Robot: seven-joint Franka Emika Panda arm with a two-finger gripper.
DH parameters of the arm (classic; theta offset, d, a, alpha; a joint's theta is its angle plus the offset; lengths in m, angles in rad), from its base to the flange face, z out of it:
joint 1: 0 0.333 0 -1.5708
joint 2: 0 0 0 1.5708
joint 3: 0 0.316 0.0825 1.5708
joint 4: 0 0 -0.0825 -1.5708
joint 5: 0 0.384 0 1.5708
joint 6: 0 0 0.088 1.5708
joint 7: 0 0.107 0 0
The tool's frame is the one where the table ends.
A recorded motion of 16 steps. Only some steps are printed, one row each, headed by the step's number.
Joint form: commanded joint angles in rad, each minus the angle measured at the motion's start. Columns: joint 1, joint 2, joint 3, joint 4, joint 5, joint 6, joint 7.
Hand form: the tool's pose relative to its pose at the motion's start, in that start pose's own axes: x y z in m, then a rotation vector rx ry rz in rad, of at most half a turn. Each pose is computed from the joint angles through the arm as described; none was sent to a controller.
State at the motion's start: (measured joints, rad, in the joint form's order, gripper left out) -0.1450 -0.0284 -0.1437 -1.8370 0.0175 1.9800 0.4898
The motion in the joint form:
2: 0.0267 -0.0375 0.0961 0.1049 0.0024 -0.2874 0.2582
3: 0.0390 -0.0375 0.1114 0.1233 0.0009 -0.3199 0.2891
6: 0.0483 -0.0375 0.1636 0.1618 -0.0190 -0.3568 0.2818
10: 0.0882 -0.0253 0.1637 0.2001 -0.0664 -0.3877 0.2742
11: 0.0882 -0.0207 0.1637 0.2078 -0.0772 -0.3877 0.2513
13: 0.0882 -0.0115 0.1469 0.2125 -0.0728 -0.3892 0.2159
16: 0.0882 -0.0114 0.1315 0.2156 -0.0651 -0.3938 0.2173
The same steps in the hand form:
2: -0.0545 -0.0481 -0.0479 -0.0739 -0.1282 0.1334
3: -0.0645 -0.0595 -0.0542 -0.0850 -0.1382 0.1358
6: -0.0841 -0.0846 -0.0698 -0.0963 -0.1256 0.0637
10: -0.0926 -0.0989 -0.0787 -0.1303 -0.0993 0.0114
11: -0.0906 -0.0992 -0.0796 -0.1348 -0.0913 -0.0124
13: -0.0831 -0.0940 -0.0761 -0.1348 -0.1012 -0.0306
16: -0.0782 -0.0880 -0.0770 -0.1311 -0.1072 -0.0129

